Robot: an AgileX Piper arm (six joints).
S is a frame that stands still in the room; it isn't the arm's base.
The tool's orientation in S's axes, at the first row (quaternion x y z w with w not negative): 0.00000, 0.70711, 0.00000, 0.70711
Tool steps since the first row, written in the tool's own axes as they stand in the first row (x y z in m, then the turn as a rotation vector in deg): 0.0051, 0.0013, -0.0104, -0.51, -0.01, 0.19; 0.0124, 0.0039, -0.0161, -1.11, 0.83, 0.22; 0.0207, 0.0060, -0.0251, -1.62, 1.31, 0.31; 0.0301, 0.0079, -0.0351, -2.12, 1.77, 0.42; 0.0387, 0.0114, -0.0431, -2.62, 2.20, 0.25; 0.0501, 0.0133, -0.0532, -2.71, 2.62, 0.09; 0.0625, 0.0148, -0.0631, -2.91, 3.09, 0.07; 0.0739, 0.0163, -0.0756, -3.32, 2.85, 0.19; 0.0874, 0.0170, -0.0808, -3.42, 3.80, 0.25; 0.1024, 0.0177, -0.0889, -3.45, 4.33, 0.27; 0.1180, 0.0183, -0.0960, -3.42, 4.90, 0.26; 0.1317, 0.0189, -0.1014, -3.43, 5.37, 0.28; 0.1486, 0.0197, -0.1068, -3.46, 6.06, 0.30
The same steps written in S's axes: -0.0104, 0.0013, -0.0051, 0.19, -0.01, 0.51; -0.0161, 0.0039, -0.0124, 0.22, 0.83, 1.11; -0.0251, 0.0060, -0.0207, 0.31, 1.31, 1.62; -0.0351, 0.0079, -0.0301, 0.42, 1.77, 2.12; -0.0431, 0.0114, -0.0387, 0.25, 2.20, 2.62; -0.0532, 0.0133, -0.0501, 0.09, 2.62, 2.71; -0.0631, 0.0148, -0.0625, 0.07, 3.09, 2.91; -0.0756, 0.0163, -0.0739, 0.19, 2.85, 3.32; -0.0808, 0.0170, -0.0874, 0.25, 3.80, 3.42; -0.0889, 0.0177, -0.1024, 0.27, 4.33, 3.45; -0.0960, 0.0183, -0.1180, 0.26, 4.90, 3.42; -0.1014, 0.0189, -0.1317, 0.28, 5.37, 3.43; -0.1068, 0.0197, -0.1486, 0.30, 6.06, 3.46
